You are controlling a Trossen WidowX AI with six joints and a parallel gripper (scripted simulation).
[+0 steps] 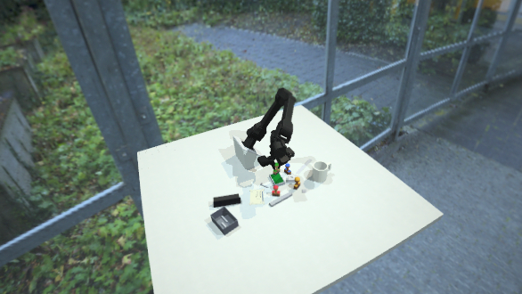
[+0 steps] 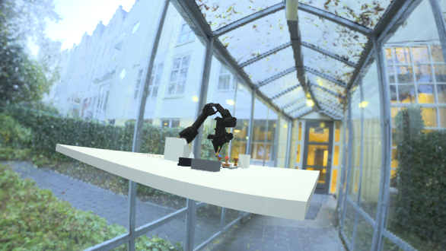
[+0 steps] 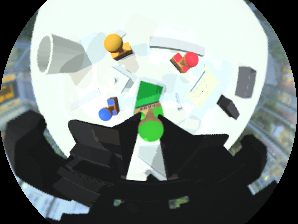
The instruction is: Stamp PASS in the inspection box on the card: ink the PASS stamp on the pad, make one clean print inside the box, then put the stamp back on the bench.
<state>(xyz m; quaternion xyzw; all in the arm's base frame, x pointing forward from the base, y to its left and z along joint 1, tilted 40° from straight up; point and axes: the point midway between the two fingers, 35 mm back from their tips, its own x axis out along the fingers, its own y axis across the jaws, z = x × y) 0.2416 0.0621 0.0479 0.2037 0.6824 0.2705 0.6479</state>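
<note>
Right now my gripper tip is 8 cm above the green ink pad. Also, from my gripper tip: green-knobbed stamp: right at my gripper tip; then red-knobbed stamp: 10 cm ahead, 6 cm below, 5 cm to the right; then grey bar: 14 cm ahead, 7 cm below, 4 cm to the right.
</note>
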